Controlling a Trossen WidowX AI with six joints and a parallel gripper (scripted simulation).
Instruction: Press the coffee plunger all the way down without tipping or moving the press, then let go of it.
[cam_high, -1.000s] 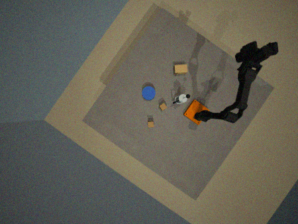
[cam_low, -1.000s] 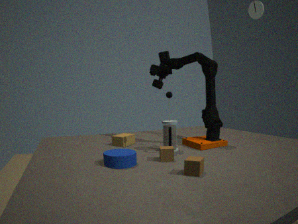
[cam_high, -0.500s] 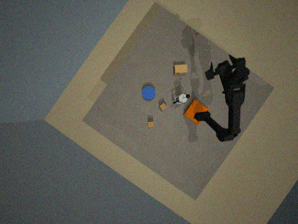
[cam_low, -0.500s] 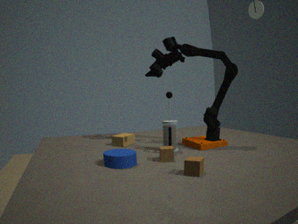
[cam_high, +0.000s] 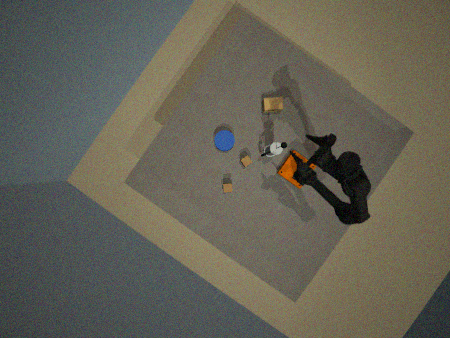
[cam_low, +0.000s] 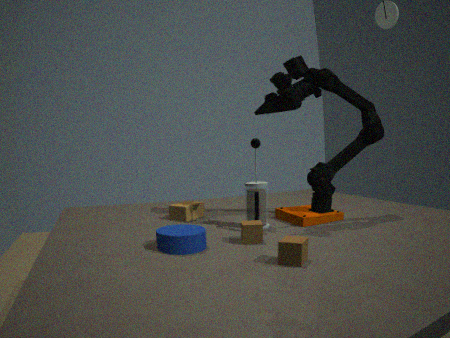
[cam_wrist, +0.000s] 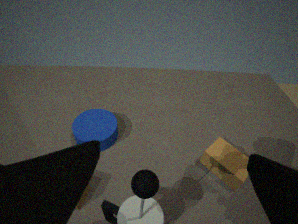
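The coffee press lies 3 cm ahead of my gripper tip, 2 cm to the left of it and 21 cm below it. Round my gripper tip: tan box 15 cm ahead, 23 cm to the right, 31 cm below.
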